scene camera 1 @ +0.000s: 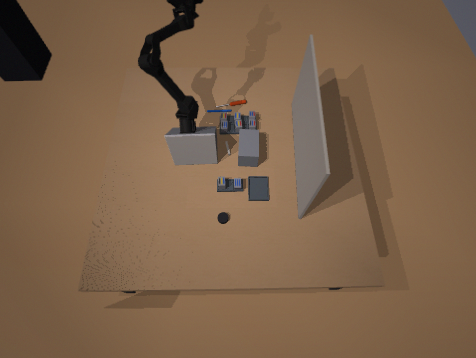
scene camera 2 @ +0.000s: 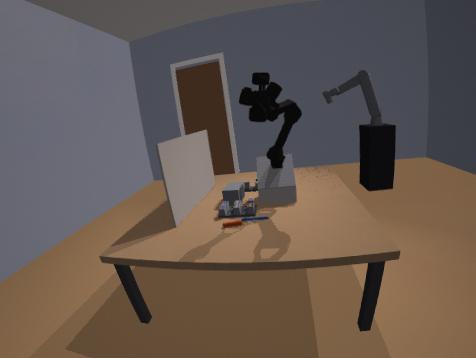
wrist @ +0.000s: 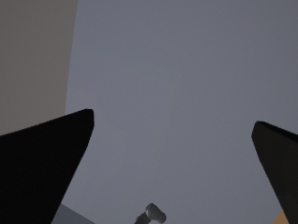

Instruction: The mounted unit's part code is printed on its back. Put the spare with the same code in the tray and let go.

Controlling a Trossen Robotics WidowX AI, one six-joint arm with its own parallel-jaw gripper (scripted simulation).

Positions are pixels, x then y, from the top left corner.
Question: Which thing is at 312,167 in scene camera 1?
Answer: A tall white panel.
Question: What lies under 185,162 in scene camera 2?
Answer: A tall white panel.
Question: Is the gripper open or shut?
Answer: Open.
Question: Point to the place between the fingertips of the gripper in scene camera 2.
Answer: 255,87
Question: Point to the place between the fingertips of the gripper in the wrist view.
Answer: At 174,123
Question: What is the gripper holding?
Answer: Nothing.
